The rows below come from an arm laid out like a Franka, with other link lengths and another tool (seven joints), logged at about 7 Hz.
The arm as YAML. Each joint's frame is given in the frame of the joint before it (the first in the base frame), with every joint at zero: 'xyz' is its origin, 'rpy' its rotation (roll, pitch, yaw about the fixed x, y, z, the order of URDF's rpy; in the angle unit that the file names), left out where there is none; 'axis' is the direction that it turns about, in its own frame. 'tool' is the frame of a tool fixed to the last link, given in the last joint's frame.
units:
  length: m
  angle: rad
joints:
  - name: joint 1
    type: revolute
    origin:
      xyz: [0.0, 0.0, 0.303]
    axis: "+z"
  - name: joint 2
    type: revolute
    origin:
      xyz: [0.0, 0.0, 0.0]
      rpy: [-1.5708, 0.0, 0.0]
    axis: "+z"
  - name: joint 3
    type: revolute
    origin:
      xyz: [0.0, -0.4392, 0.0]
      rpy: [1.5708, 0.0, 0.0]
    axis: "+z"
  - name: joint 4
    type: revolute
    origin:
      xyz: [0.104, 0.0, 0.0]
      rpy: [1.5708, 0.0, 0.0]
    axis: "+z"
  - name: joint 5
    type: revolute
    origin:
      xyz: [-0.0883, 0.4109, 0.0]
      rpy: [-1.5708, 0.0, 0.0]
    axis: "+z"
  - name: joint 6
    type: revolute
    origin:
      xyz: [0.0, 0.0, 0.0]
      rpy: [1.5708, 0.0, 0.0]
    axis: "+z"
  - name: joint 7
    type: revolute
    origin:
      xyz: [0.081, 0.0, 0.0]
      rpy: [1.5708, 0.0, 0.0]
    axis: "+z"
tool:
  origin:
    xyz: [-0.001, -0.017, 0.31]
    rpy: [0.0, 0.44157, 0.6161]
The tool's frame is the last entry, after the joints.
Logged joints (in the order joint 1, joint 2, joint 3, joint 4, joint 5, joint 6, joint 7), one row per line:
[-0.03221 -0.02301 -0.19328 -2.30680 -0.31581 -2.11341 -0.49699]
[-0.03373 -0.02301 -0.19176 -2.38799 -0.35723 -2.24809 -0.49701]
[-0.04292 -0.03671 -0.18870 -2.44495 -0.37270 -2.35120 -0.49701]
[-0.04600 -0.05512 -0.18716 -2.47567 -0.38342 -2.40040 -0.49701]
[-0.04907 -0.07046 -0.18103 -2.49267 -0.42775 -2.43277 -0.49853]
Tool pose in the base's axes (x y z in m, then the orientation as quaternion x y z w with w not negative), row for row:
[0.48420 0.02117 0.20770 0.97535 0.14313 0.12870 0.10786]
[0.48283 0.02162 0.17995 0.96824 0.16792 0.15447 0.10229]
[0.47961 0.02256 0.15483 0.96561 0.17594 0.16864 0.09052]
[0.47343 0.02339 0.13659 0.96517 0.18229 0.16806 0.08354]
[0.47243 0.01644 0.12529 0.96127 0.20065 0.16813 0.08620]
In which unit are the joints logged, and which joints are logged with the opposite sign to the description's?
The joints are logged in radians. Opposite sign: joint 2, joint 3, joint 6.
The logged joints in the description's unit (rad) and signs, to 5 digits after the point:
[-0.03221 0.02301 0.19328 -2.30680 -0.31581 2.11341 -0.49699]
[-0.03373 0.02301 0.19176 -2.38799 -0.35723 2.24809 -0.49701]
[-0.04292 0.03671 0.18870 -2.44495 -0.37270 2.35120 -0.49701]
[-0.04600 0.05512 0.18716 -2.47567 -0.38342 2.40040 -0.49701]
[-0.04907 0.07046 0.18103 -2.49267 -0.42775 2.43277 -0.49853]

